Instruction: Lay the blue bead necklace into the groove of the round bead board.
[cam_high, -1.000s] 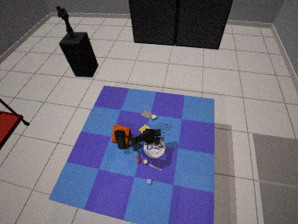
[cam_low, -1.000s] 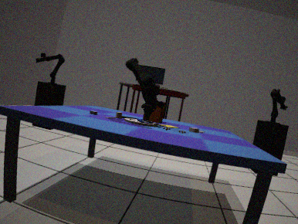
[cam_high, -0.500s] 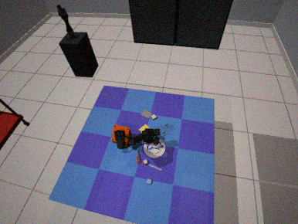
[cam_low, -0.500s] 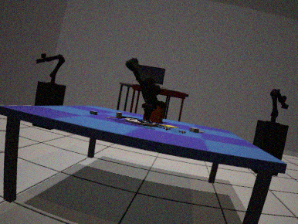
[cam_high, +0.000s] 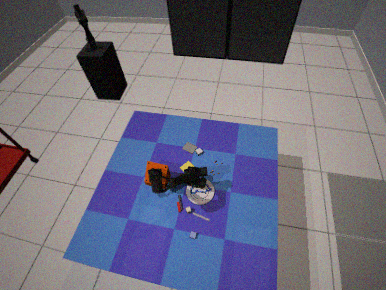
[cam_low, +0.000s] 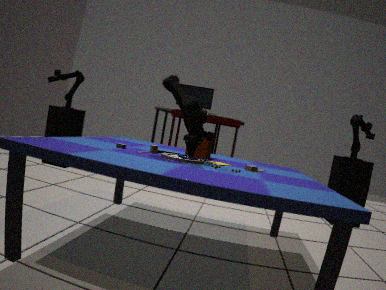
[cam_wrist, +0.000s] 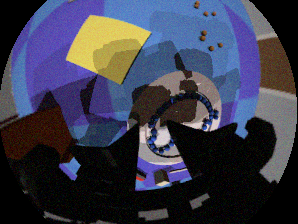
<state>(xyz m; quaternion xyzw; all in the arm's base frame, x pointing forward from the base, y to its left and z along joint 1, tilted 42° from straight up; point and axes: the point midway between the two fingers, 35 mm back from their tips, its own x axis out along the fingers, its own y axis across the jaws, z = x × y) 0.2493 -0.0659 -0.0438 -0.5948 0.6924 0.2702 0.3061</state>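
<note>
The round white bead board lies 5 cm ahead of my gripper tip, 3 cm to the right of it and 1 cm below it. From my gripper tip the other things lie so: red-handled tool: 7 cm behind, 15 cm to the right, 1 cm below; yellow card: 5 cm behind, 14 cm to the left, 1 cm below; thin pale stick: 8 cm ahead, 21 cm to the right, 1 cm below.
</note>
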